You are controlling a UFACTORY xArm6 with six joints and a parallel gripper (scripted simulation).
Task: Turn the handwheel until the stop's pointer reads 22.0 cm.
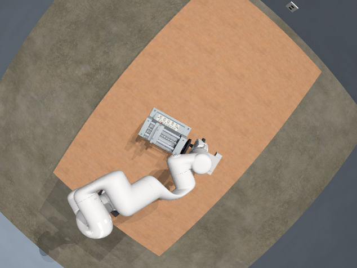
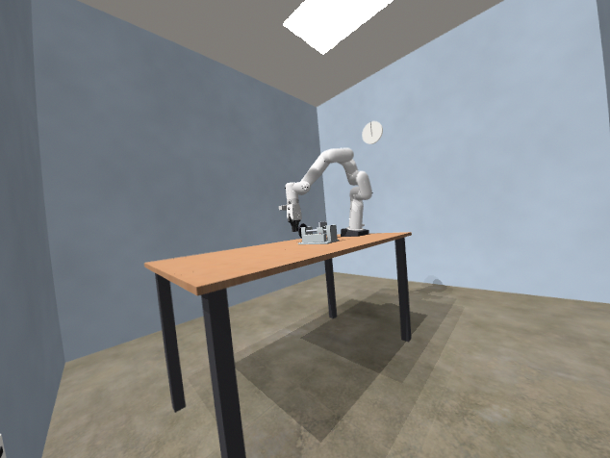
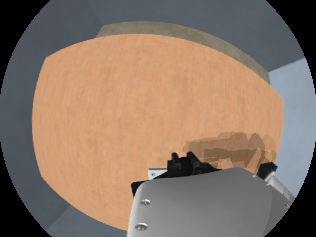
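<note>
My hand is 2 cm to the right of the handwheel, 1 cm past it and 1 cm above it.
</note>
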